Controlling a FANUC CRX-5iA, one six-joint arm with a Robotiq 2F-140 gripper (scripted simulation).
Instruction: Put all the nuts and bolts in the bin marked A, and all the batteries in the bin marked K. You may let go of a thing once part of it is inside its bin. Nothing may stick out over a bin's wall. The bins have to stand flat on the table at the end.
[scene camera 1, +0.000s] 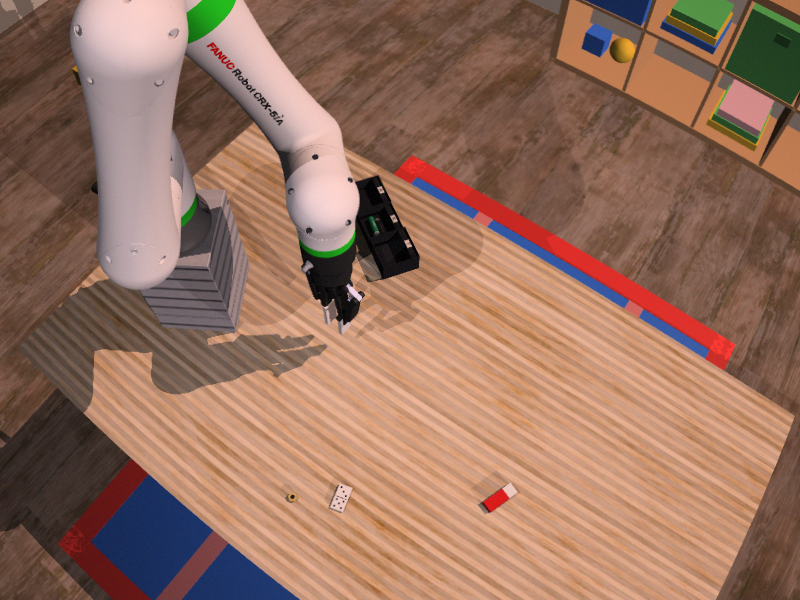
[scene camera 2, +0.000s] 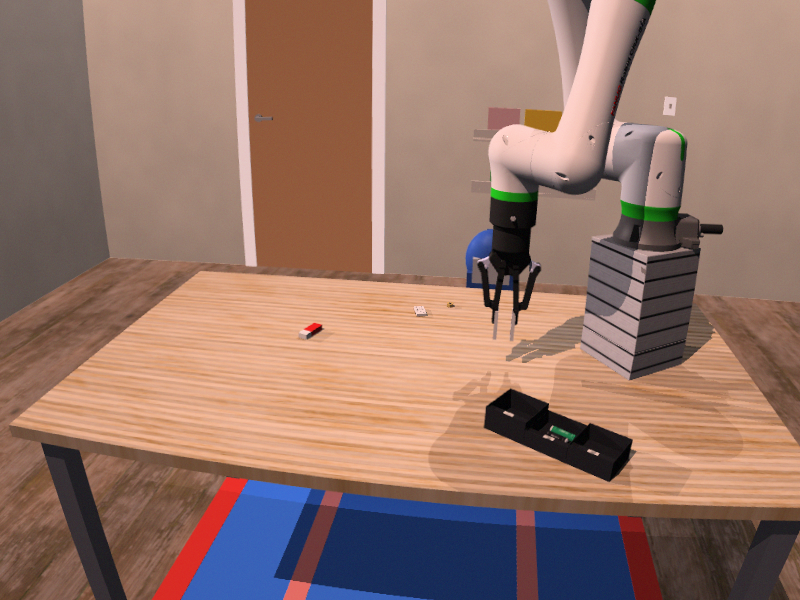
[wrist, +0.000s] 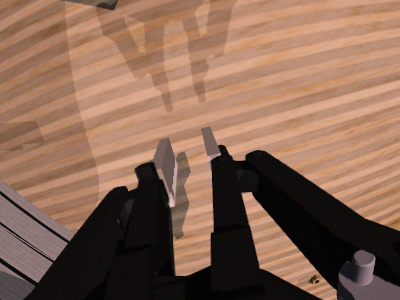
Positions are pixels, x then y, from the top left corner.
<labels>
my gripper: scene camera 1 338, 324; scene camera 2; wrist
black bin: scene camera 1; scene camera 2; not seen in the wrist view (out of frame)
same spot on black bin: (scene camera 2: 501, 417) = (scene camera 1: 413, 245)
same spot on my gripper: (wrist: 345, 248) = (scene camera 2: 486, 271)
</labels>
